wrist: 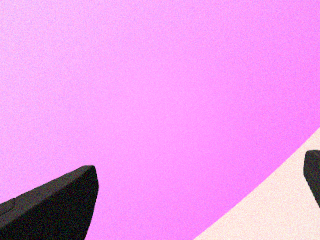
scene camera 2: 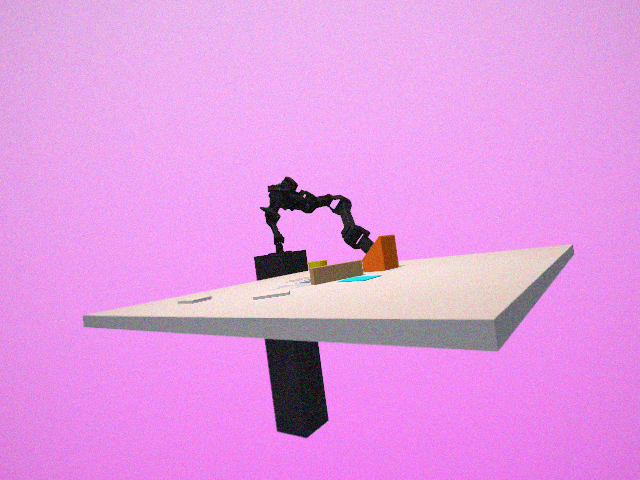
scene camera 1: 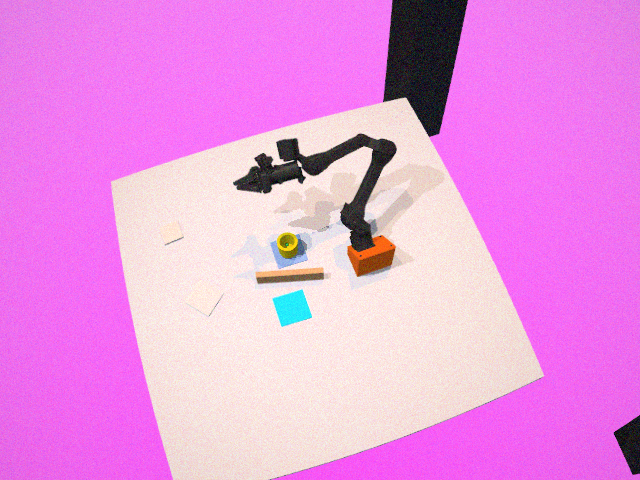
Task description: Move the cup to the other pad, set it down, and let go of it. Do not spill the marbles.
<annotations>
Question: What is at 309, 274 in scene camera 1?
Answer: A wooden bar.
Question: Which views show my gripper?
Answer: The wrist view, scene camera 2 and scene camera 1: all of them.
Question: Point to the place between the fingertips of my gripper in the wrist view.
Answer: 202, 170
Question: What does my gripper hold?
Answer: Nothing.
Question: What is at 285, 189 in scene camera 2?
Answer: My gripper.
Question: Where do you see a cyan pad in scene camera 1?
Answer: At 291, 308
</annotations>
